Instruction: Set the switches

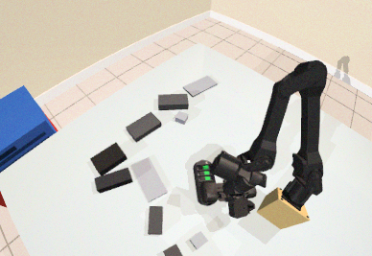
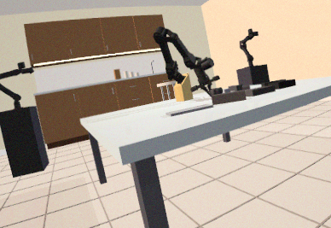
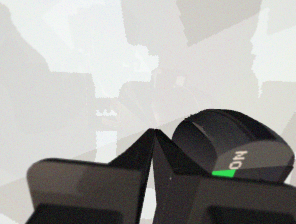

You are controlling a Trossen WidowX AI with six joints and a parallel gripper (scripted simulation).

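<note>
The pale block lies 15 cm to the left of my gripper tip, 6 cm behind it and 1 cm above it. The rest, counted from my gripper tip: pale plate (21 cm ahead, 14 cm to the left).
</note>
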